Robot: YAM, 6 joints.
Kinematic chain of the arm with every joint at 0, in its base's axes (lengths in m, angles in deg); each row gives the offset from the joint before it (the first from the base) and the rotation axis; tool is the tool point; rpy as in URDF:
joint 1: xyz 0 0 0.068 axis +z
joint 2: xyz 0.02 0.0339 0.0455 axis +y
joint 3: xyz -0.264 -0.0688 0 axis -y
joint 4: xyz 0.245 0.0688 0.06 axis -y
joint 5: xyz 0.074 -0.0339 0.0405 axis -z
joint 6: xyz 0.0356 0 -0.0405 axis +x
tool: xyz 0 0 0 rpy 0 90 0
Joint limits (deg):
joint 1: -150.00..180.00
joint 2: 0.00..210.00
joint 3: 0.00..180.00
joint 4: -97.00..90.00
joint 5: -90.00..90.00
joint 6: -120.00..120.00
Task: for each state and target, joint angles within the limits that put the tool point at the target. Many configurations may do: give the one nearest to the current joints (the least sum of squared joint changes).
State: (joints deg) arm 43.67 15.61 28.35 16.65 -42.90 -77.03
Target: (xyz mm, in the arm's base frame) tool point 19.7 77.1 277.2
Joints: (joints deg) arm 55.86 4.16 15.09 12.82 -49.24 -77.03
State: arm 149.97 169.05 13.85 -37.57 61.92 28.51
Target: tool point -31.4 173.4 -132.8
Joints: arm 110.81 165.96 53.54 -24.37 64.96 28.51
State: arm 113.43 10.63 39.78 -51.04 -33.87 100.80
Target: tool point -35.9 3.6 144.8
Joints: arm 130.43 3.78 14.58 -77.04 -44.59 100.80
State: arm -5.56 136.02 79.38 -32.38 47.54 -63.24
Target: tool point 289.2 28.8 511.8
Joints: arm 10.98 83.29 105.68 -29.88 48.92 -63.24
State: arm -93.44 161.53 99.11 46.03 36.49 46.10
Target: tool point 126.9 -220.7 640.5
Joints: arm -55.68 98.17 124.38 62.15 33.47 46.10
